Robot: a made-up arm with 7 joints. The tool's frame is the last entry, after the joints. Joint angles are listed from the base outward.
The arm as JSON. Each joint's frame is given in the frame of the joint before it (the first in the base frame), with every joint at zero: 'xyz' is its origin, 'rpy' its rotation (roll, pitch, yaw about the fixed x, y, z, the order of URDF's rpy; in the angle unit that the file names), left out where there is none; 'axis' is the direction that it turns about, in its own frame. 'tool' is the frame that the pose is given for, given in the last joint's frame.
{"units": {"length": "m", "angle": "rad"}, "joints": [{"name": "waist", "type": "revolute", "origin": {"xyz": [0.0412, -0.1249, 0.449], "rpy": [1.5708, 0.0, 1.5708]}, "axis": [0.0, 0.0, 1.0]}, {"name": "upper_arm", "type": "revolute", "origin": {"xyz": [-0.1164, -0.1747, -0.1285], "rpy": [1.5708, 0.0, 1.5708]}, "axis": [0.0, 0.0, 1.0]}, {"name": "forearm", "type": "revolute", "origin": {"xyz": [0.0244, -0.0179, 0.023], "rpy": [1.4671, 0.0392, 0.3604]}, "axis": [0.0, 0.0, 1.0]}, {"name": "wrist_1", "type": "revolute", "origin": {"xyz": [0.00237, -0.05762, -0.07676], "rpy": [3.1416, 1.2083, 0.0]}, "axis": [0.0, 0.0, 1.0]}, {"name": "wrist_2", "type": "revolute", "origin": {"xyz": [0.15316, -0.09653, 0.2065], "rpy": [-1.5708, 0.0, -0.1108]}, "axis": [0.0, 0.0, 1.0]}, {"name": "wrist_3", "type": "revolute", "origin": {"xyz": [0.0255, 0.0, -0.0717], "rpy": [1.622, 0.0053, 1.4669]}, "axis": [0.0, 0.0, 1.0]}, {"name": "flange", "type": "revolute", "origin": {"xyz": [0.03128, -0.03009, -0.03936], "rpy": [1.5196, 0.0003, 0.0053]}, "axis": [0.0, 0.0, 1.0]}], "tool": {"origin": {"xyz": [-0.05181, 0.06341, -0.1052], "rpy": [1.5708, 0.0, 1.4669]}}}
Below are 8 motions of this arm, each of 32 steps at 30 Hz.
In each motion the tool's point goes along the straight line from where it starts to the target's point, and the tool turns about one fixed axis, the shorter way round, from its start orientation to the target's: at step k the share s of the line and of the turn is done. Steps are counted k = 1, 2, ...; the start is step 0. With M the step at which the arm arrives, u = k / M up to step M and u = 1 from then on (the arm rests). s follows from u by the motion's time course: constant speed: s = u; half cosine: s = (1 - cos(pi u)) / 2; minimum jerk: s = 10 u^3 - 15 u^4 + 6 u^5.
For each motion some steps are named. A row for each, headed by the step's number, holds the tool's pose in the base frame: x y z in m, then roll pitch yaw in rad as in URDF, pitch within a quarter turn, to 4 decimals.
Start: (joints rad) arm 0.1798 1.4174 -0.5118 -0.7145 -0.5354 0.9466 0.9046
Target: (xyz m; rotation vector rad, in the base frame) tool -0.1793 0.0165 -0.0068 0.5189 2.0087 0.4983
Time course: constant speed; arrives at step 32
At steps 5, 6, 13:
5: -0.2460 0.0392 0.1733 2.8654 0.0039 2.0535
6: -0.2435 0.0384 0.1666 2.8417 0.0301 2.0686
13: -0.2262 0.0325 0.1199 2.6847 0.2227 2.1581

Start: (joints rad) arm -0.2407 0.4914 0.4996 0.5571 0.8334 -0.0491 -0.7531
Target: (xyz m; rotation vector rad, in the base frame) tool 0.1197 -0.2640 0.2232 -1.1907 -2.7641 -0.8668
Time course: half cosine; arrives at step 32
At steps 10, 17, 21, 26, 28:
10: 0.0993 -0.3832 0.1514 -1.9019 -0.8565 1.3682
17: 0.1079 -0.3331 0.1816 -2.8500 -0.7739 2.0356
21: 0.1128 -0.3045 0.1988 3.0360 -0.5753 2.2602
26: 0.1175 -0.2769 0.2154 2.7425 -0.3384 2.3655
28: 0.1187 -0.2698 0.2197 2.6754 -0.2742 2.3792

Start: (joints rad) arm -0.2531 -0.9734 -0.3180 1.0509 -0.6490 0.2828 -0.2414
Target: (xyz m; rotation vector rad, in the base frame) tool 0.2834 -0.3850 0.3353 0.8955 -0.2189 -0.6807
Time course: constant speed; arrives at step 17
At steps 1, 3, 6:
1: 0.2776 -0.3810 0.3312 1.0837 -0.0603 -0.7923
3: 0.2783 -0.3815 0.3317 1.0596 -0.0415 -0.7771
6: 0.2794 -0.3823 0.3325 1.0240 -0.0127 -0.7553

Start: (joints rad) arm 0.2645 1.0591 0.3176 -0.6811 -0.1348 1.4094 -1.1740
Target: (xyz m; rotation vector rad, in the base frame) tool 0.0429 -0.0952 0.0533 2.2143 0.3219 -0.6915
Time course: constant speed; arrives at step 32
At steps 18, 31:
18: -0.1027 -0.0787 0.0302 1.7428 0.7777 -0.0208
31: 0.0325 -0.0940 0.0516 2.2668 0.6215 0.0125

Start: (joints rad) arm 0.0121 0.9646 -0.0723 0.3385 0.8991 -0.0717 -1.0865
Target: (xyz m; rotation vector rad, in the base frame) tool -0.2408 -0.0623 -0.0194 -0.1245 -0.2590 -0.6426
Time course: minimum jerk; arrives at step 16
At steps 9, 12, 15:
9: -0.1704 -0.1353 -0.0016 -0.1273 -0.5814 -0.4067
12: -0.2218 -0.0820 -0.0146 -0.0521 -0.3631 -0.5842
15: -0.2404 -0.0627 -0.0193 -0.0363 -0.2819 -0.6407

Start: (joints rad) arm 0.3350 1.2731 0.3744 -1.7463 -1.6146 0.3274 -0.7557
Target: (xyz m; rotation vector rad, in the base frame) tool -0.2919 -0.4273 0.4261 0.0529 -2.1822 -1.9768
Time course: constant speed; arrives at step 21
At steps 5, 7, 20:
5: -0.3566 -0.2330 0.2706 1.2749 0.1372 2.8514
7: -0.3485 -0.2573 0.2900 1.3293 0.1150 2.9130
20: -0.2959 -0.4152 0.4164 1.6393 -0.1004 -3.0074

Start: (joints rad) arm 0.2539 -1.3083 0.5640 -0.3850 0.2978 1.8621 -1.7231
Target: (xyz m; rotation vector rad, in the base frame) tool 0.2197 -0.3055 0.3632 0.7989 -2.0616 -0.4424
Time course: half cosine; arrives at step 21
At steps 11, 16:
11: 0.2440 -0.2788 0.3520 2.5275 -0.4080 -1.9156
16: 0.2267 -0.2978 0.3600 2.4031 -0.5681 -2.0705

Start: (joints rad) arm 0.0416 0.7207 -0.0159 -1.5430 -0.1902 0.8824 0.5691
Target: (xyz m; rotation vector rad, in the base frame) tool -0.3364 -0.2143 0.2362 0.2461 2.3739 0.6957
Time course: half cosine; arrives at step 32
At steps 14, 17, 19, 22, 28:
14: -0.3398 -0.1558 0.1621 1.9705 0.3596 2.3905
17: -0.3390 -0.1701 0.1803 2.0766 0.4219 2.4598
19: -0.3384 -0.1795 0.1922 2.1503 0.4588 2.5102
22: -0.3377 -0.1925 0.2086 2.2574 0.5038 2.5859
28: -0.3366 -0.2106 0.2315 2.4164 0.5534 2.7025

